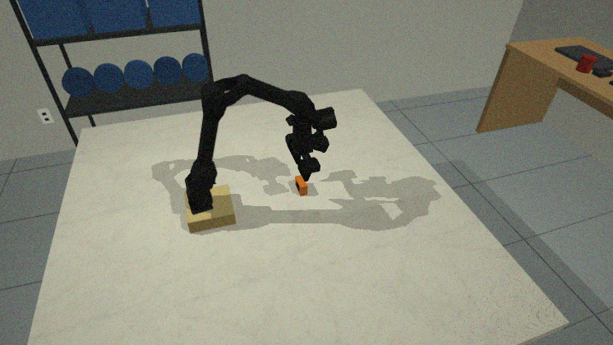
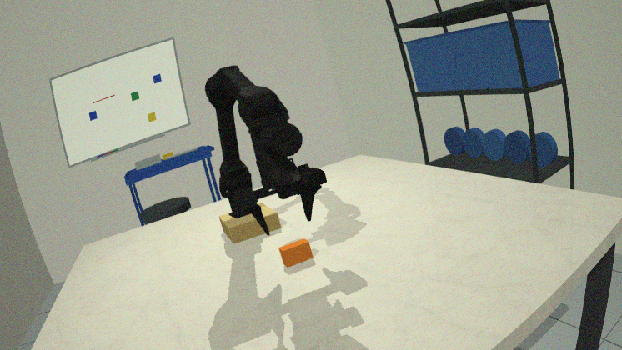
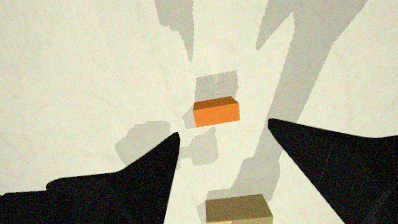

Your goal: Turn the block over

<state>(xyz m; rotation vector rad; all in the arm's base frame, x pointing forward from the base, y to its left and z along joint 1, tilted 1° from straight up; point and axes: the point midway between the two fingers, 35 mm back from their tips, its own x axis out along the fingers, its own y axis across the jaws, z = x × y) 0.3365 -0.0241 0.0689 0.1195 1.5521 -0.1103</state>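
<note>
My gripper tip is 10 mm past the block and 60 mm above it.
</note>
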